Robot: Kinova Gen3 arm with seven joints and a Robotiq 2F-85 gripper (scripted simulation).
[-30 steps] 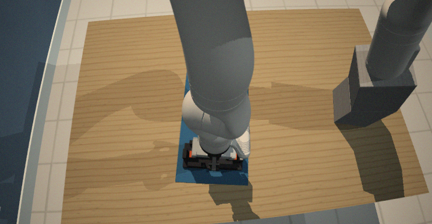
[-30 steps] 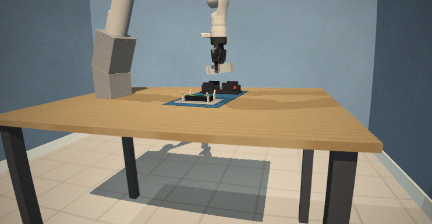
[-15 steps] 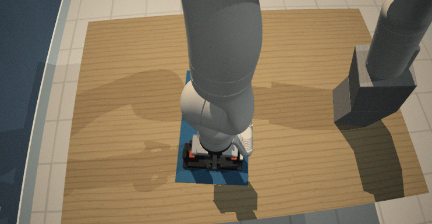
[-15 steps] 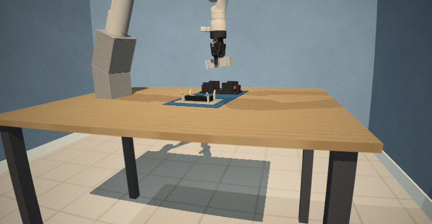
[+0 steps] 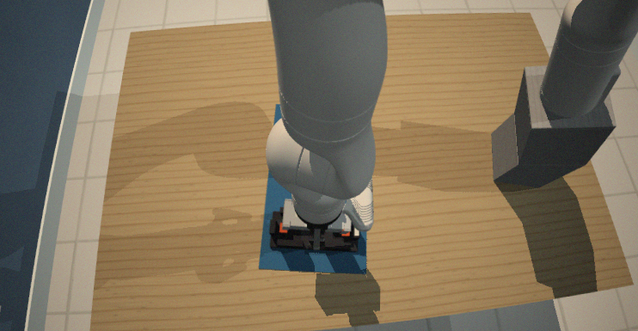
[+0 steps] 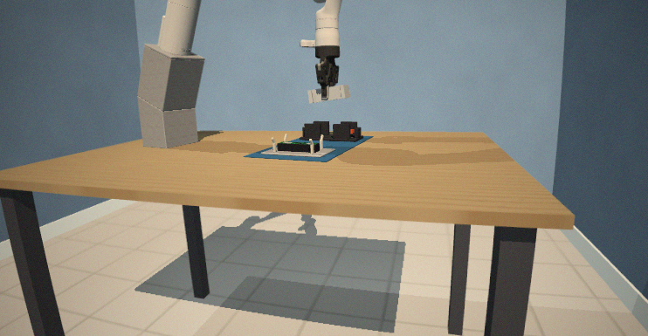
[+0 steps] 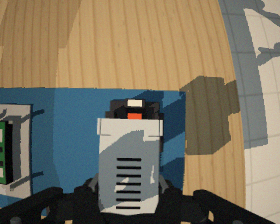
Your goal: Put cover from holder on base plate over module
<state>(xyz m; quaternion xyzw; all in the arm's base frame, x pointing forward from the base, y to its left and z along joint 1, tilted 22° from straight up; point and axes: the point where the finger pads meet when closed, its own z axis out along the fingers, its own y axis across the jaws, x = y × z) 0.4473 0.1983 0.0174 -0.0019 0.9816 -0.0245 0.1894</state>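
The white cover is 10 mm below my hand.
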